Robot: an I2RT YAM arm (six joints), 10 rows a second.
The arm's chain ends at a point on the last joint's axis. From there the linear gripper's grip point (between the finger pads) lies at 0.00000 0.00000 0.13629 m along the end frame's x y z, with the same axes.
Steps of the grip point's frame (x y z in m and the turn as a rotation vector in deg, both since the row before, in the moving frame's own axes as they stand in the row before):
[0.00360 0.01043 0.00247 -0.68 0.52 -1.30]
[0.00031 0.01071 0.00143 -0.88 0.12 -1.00]
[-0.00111 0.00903 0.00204 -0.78 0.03 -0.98]
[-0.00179 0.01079 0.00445 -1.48 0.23 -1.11]
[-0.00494 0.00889 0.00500 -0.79 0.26 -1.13]
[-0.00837 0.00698 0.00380 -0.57 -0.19 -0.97]
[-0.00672 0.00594 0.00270 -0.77 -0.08 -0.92]
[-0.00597 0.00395 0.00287 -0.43 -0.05 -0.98]
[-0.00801 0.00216 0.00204 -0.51 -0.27 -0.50]
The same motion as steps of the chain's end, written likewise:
[0.00234 0.00883 0.00249 -0.68 0.52 -1.30]
[0.00001 0.00862 0.00145 -0.88 0.12 -1.00]
[-0.00120 0.00718 0.00205 -0.78 0.03 -0.98]
[-0.00237 0.00728 0.00450 -1.48 0.23 -1.11]
[-0.00558 0.00702 0.00501 -0.79 0.26 -1.13]
[-0.00793 0.00562 0.00381 -0.57 -0.19 -0.97]
[-0.00654 0.00411 0.00271 -0.77 -0.08 -0.92]
[-0.00586 0.00293 0.00287 -0.43 -0.05 -0.98]
[-0.00737 0.00094 0.00205 -0.51 -0.27 -0.50]

